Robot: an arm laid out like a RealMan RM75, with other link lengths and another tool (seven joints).
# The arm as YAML. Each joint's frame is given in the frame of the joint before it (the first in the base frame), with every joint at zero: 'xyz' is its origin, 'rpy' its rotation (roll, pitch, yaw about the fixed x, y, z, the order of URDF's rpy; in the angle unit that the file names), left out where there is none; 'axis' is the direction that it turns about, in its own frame. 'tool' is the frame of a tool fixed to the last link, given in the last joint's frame.
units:
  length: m
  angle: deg
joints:
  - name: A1
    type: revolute
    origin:
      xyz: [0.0, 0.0, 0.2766]
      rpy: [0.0, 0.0, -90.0]
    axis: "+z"
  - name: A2
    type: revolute
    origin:
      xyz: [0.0, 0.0, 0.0]
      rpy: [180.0, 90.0, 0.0]
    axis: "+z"
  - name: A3
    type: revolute
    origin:
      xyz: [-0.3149, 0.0, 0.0]
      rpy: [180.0, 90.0, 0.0]
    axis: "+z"
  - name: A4
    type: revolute
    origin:
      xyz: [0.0, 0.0, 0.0]
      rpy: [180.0, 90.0, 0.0]
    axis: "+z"
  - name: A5
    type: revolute
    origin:
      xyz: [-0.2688, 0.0, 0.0]
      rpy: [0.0, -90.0, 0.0]
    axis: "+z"
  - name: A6
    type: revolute
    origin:
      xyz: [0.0, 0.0, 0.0]
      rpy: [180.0, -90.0, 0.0]
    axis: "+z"
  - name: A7
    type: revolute
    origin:
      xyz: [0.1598, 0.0, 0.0]
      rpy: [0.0, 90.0, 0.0]
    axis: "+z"
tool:
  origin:
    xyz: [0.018, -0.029, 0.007]
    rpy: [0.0, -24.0, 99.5]
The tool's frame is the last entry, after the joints.
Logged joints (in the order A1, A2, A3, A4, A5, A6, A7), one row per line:
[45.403, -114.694, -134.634, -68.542, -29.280, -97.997, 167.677]
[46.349, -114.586, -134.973, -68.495, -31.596, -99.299, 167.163]
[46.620, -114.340, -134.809, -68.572, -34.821, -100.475, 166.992]
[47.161, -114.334, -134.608, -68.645, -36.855, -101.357, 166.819]
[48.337, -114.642, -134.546, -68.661, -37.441, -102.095, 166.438]
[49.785, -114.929, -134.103, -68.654, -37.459, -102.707, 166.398]
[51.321, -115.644, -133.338, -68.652, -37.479, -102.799, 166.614]
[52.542, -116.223, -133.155, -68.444, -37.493, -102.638, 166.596]
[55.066, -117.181, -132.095, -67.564, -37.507, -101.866, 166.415]
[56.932, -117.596, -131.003, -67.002, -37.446, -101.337, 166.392]
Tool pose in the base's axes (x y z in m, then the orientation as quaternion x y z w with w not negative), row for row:
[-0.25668, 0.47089, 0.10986, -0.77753, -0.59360, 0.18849, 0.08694]
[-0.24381, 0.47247, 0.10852, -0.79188, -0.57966, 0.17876, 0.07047]
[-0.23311, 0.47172, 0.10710, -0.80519, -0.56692, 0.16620, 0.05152]
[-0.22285, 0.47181, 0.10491, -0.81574, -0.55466, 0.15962, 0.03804]
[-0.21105, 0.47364, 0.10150, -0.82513, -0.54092, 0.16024, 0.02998]
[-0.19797, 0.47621, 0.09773, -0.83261, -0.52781, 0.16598, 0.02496]
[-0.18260, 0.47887, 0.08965, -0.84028, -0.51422, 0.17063, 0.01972]
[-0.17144, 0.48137, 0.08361, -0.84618, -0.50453, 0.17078, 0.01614]
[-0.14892, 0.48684, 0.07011, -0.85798, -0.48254, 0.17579, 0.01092]
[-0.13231, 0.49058, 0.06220, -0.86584, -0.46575, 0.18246, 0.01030]
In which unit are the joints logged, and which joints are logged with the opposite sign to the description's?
The joints are logged in degrees. Opposite sign: A1, A6, A7.
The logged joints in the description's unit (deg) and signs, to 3 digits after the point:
[-45.403, -114.694, -134.634, -68.542, -29.280, 97.997, -167.677]
[-46.349, -114.586, -134.973, -68.495, -31.596, 99.299, -167.163]
[-46.620, -114.340, -134.809, -68.572, -34.821, 100.475, -166.992]
[-47.161, -114.334, -134.608, -68.645, -36.855, 101.357, -166.819]
[-48.337, -114.642, -134.546, -68.661, -37.441, 102.095, -166.438]
[-49.785, -114.929, -134.103, -68.654, -37.459, 102.707, -166.398]
[-51.321, -115.644, -133.338, -68.652, -37.479, 102.799, -166.614]
[-52.542, -116.223, -133.155, -68.444, -37.493, 102.638, -166.596]
[-55.066, -117.181, -132.095, -67.564, -37.507, 101.866, -166.415]
[-56.932, -117.596, -131.003, -67.002, -37.446, 101.337, -166.392]

